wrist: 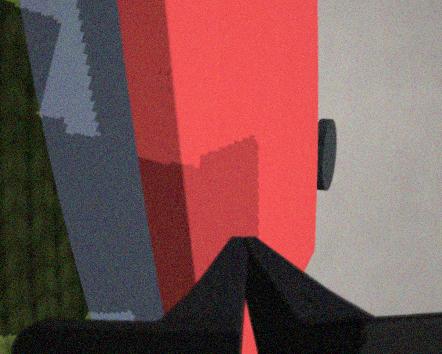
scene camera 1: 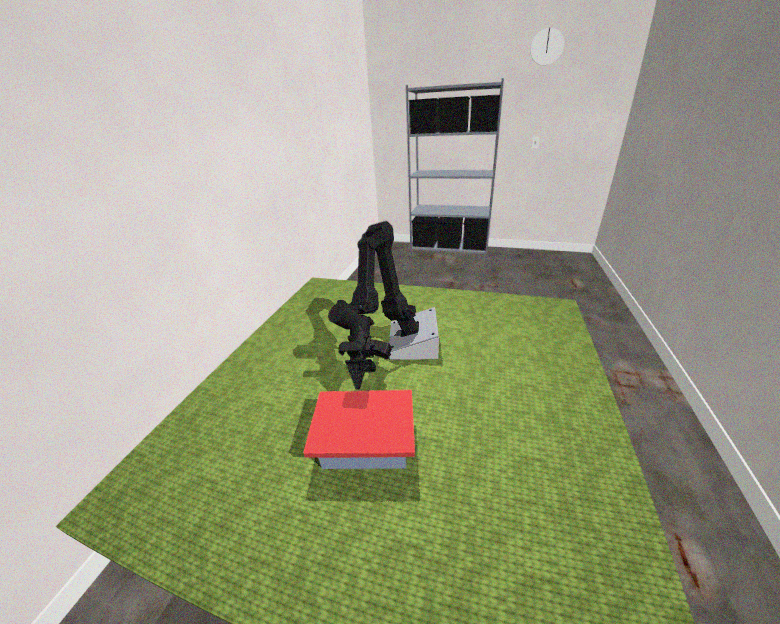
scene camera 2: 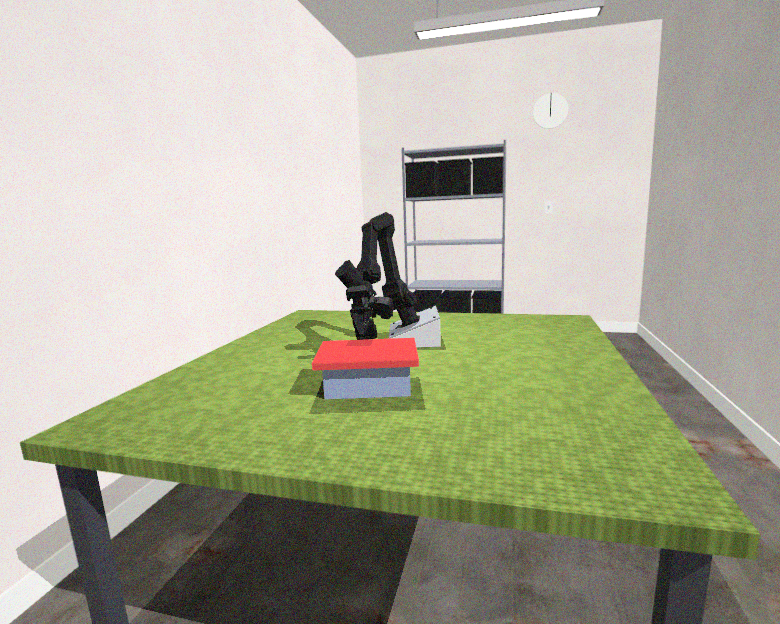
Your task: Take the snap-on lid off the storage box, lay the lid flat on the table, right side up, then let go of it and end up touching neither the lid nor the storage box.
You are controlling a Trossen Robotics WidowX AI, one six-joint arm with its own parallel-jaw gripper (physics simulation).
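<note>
The red lid [scene camera 1: 364,429] [scene camera 2: 367,354] [wrist: 225,75] sits flat on top of the blue-grey storage box [scene camera 1: 364,462] [scene camera 2: 366,385] [wrist: 100,225], its rim standing out past the walls. The box stands on the green table top [scene camera 1: 520,455] [scene camera 2: 520,442]. My gripper [scene camera 1: 357,387] [scene camera 2: 366,337] [wrist: 242,248] is shut and empty, its fingertips together at the lid's edge on the robot's side. In the wrist view the tips overlap the lid's top face. Whether they touch the lid cannot be told.
The arm's light grey wedge-shaped base [scene camera 1: 424,348] [scene camera 2: 426,335] stands behind the box, a little to the right. A shelf rack [scene camera 1: 452,173] [scene camera 2: 455,242] with black bins stands by the far wall. A dark round thing [wrist: 327,154] shows beyond the lid in the wrist view.
</note>
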